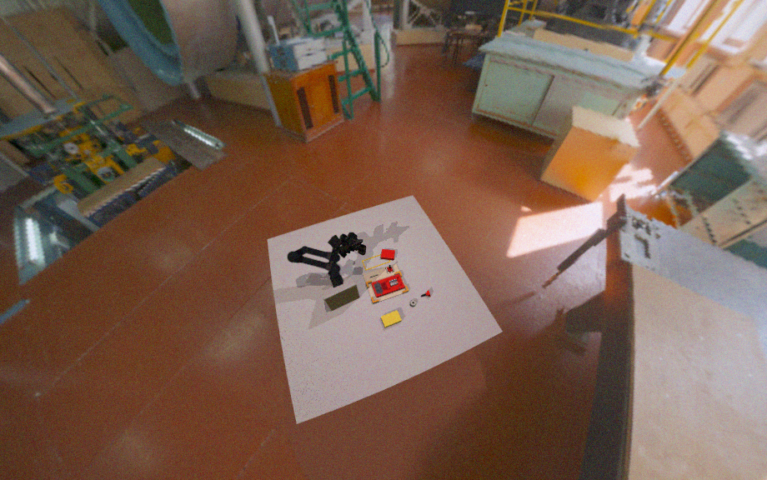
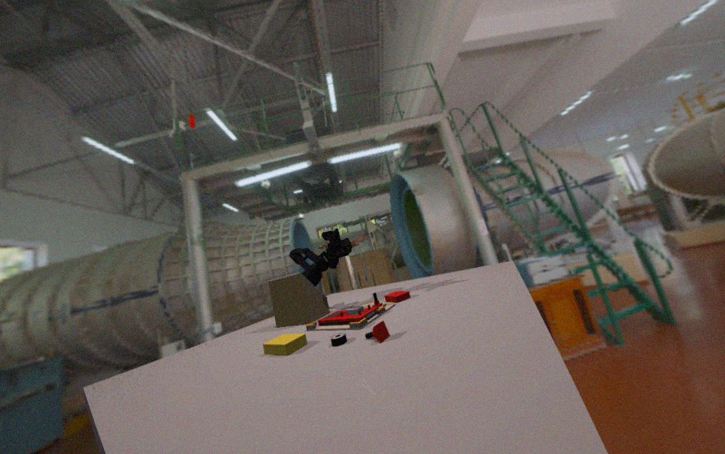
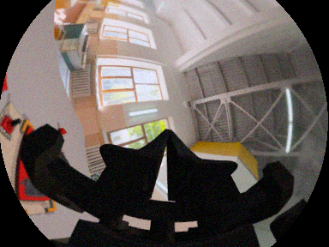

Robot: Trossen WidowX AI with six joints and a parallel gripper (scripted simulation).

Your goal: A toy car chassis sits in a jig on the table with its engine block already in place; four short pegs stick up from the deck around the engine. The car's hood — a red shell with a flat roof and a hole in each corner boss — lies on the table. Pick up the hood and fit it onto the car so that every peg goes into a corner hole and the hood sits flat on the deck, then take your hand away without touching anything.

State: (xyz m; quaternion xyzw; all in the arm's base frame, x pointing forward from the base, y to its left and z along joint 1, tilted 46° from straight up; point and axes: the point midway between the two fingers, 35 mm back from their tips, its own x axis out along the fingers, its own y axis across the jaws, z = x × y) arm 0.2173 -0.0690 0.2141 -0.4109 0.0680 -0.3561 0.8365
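My gripper tip is now 350 mm above the red hood, 180 mm short of it and 60 mm to the right of it. Round my gripper tip: yellow block 380 mm to the right, 350 mm below, 30 mm ahead; black wheel 360 mm below, 340 mm to the right, 200 mm ahead.
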